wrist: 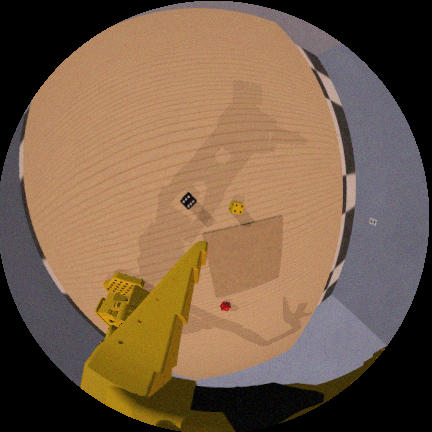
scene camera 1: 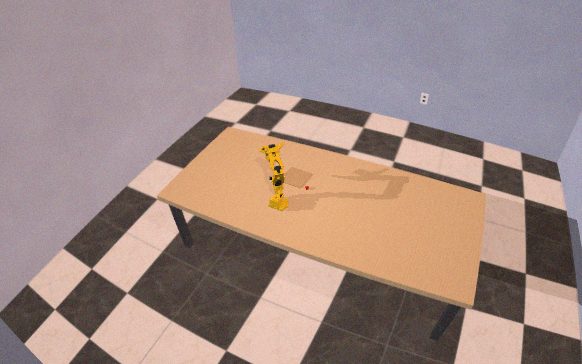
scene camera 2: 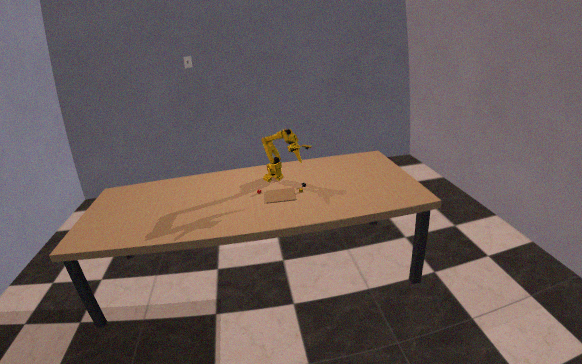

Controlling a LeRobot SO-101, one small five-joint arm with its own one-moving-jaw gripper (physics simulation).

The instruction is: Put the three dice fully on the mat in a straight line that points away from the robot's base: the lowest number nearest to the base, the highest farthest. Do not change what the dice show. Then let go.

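Places are measured from the arm's base along level axes (x ahead, y left, z up), in millimetres.
Pixels of known places: hand, its tool point: [wrist: 206, 250] [scene camera 2: 300, 162]; arm's base, origin of its link: [wrist: 139, 292] [scene camera 1: 280, 201] [scene camera 2: 273, 179].
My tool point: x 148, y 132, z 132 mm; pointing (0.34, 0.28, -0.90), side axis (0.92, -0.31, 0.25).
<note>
For each thing: its middle in the pictures, then the offset to it from my tool point. Level surfaces: height alone.
- thin brown mat, middle of its body: [wrist: 248, 259] [scene camera 2: 280, 195] [scene camera 1: 295, 177] dx +67, dy -121, dz -130 mm
- black die, middle of its body: [wrist: 187, 200] [scene camera 2: 303, 184] [scene camera 1: 270, 178] dx -4, dy +8, dz -124 mm
- yellow die, middle of its body: [wrist: 236, 207] [scene camera 2: 300, 190] dx +59, dy -19, dz -124 mm
- red die, middle of its body: [wrist: 225, 305] [scene camera 2: 259, 191] [scene camera 1: 306, 187] dx +5, dy -220, dz -124 mm
- wooden table, height of its surface: dz -132 mm
My gripper [scene camera 1: 272, 146] [scene camera 2: 305, 154] is fully open and empty, high above the table. Its notched fixed jaw [wrist: 165, 300] shows in the wrist view; the moving jaw is out of that picture. The thin brown mat [scene camera 1: 298, 177] [scene camera 2: 280, 195] [wrist: 245, 260] lies flat. A black die [scene camera 1: 270, 178] [scene camera 2: 303, 185] [wrist: 188, 200] appears to show six. A yellow die [scene camera 2: 301, 190] [wrist: 236, 208] appears to show four; I cannot make it out in scene camera 1. Both lie on one side, off the mat. A red die [scene camera 1: 307, 188] [scene camera 2: 259, 191] [wrist: 225, 306] lies off the opposite side, its number too small to read.
The robot's base [scene camera 1: 278, 204] [scene camera 2: 273, 176] [wrist: 119, 302] stands on the wooden table [scene camera 1: 390, 240] [scene camera 2: 150, 200] [wrist: 100, 150]. The arm's shadow crosses the tabletop, around the black die in the wrist view. A wall outlet [scene camera 1: 424, 98] [scene camera 2: 188, 62] [wrist: 373, 221] is beyond the table.
</note>
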